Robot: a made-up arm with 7 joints.
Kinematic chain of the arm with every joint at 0, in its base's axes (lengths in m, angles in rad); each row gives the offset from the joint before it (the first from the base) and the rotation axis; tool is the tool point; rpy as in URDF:
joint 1: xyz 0 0 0.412 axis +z
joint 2: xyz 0 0 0 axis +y
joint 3: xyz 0 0 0.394 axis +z
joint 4: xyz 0.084 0 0 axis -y
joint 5: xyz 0.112 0 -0.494 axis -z
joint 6: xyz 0 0 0 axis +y
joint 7: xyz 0.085 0 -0.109 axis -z
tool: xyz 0 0 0 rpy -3.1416 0 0
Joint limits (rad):
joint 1: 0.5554..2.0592
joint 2: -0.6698..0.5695
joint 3: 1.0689..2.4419
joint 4: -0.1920..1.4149
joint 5: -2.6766..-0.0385
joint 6: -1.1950..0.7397
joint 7: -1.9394..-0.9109
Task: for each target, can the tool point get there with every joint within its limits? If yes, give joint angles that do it. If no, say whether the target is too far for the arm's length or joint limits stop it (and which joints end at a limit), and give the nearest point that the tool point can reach.
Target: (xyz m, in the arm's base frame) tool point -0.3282 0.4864 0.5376
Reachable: yes | joints 0.7048 0.2620 1.3936 0.6718 -0.5587 -0.8033 -1.6837
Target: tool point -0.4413 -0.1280 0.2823
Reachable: yes | joints 1.5929 -0.4829 1.7025 0.4145 -1.1189 -0.3461 -1.5262
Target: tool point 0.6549 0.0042 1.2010
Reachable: no: joint limits stop it (at a limit: joint 1, joint 3, joint 4, joint 6) | nearest point -0.1111 -0.3327 1.0401 | short by 0.852 m
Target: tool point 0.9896 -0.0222 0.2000
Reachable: no: joint limits stop it (at a limit: joint 1, joint 3, joint 4) | nearest point 0.1372 -0.1238 0.3359 | short by 0.869 m
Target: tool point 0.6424 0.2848 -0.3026
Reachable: no: joint limits stop it (at a limit: joint 1, joint 3, joint 4, joint 6) | nearest point 0.1167 0.1459 0.2312 | short by 0.762 m
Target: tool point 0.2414 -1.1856 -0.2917
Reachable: no: too far | nearest point -0.0314 -0.7286 0.2692 | short by 0.773 m
